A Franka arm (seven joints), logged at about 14 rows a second.
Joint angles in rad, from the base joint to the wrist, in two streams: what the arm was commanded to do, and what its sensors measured. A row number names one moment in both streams.
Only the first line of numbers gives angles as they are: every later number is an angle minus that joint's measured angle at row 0.
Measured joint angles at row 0: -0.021 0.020 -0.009 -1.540 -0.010 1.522 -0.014
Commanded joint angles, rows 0 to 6: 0.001 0.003 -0.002 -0.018 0.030 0.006 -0.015; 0.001 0.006 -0.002 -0.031 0.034 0.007 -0.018; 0.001 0.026 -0.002 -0.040 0.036 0.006 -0.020; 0.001 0.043 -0.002 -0.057 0.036 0.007 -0.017; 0.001 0.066 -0.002 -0.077 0.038 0.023 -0.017; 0.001 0.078 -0.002 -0.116 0.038 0.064 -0.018; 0.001 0.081 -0.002 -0.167 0.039 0.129 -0.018
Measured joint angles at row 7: 0.000 0.062 0.001 -0.098 0.025 0.048 -0.002
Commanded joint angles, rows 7 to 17: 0.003 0.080 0.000 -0.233 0.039 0.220 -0.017; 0.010 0.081 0.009 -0.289 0.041 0.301 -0.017; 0.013 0.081 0.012 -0.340 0.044 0.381 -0.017; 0.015 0.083 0.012 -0.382 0.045 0.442 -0.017; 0.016 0.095 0.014 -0.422 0.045 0.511 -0.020; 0.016 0.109 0.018 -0.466 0.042 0.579 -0.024; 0.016 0.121 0.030 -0.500 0.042 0.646 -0.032; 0.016 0.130 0.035 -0.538 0.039 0.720 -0.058; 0.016 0.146 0.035 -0.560 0.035 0.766 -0.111; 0.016 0.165 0.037 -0.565 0.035 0.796 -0.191; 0.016 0.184 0.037 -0.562 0.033 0.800 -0.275
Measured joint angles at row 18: 0.013 0.165 0.040 -0.553 0.028 0.766 -0.144
